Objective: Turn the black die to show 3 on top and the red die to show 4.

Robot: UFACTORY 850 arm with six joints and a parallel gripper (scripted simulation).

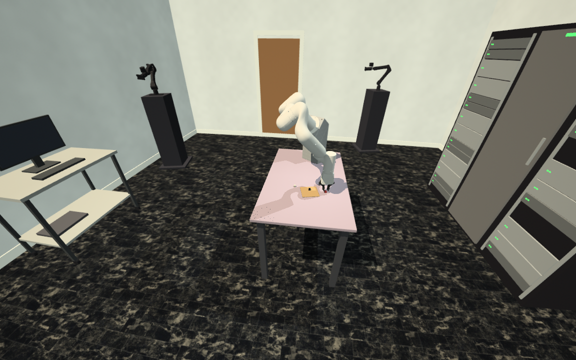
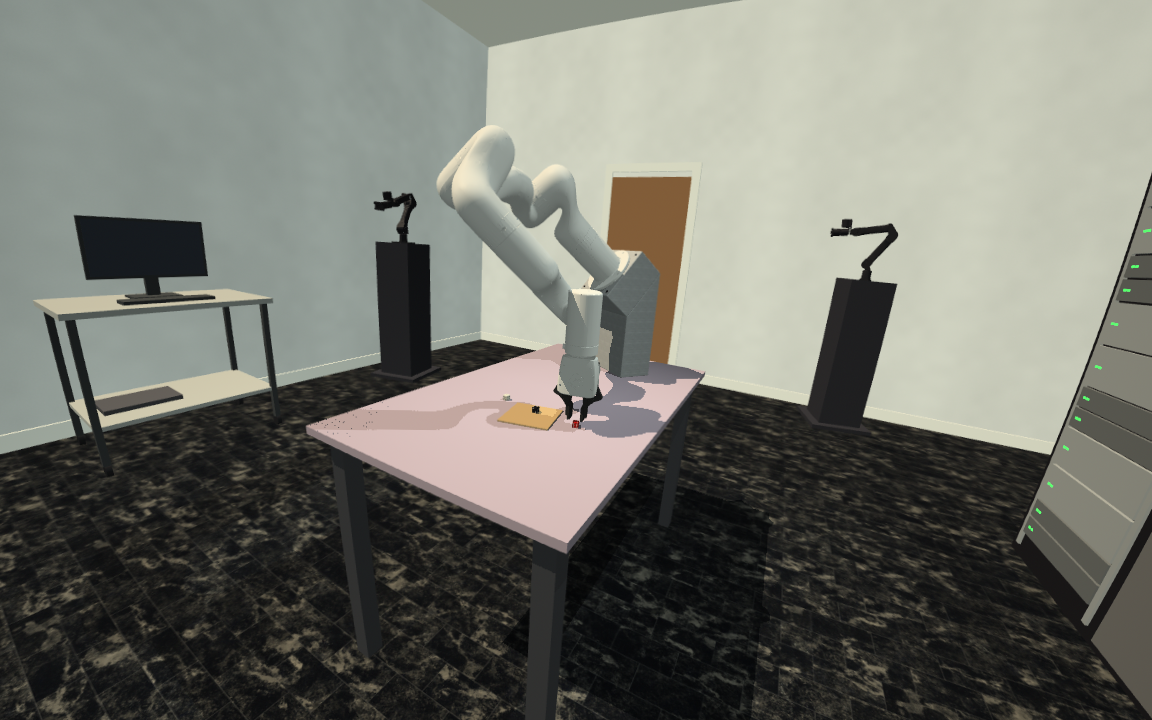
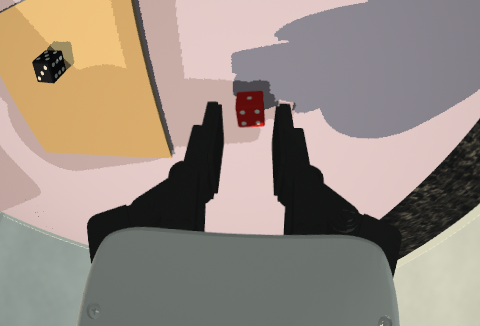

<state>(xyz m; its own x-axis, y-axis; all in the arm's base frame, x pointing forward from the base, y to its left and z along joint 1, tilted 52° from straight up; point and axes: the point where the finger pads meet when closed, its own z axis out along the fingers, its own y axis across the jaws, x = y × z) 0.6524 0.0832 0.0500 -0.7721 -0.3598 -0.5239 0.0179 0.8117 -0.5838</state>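
The red die is 3 cm below my hand. Also, from my hand: mat (2 cm behind, 13 cm to the right, 4 cm below); white die (11 cm behind, 24 cm to the right, 3 cm below); black die (4 cm behind, 13 cm to the right, 3 cm below).
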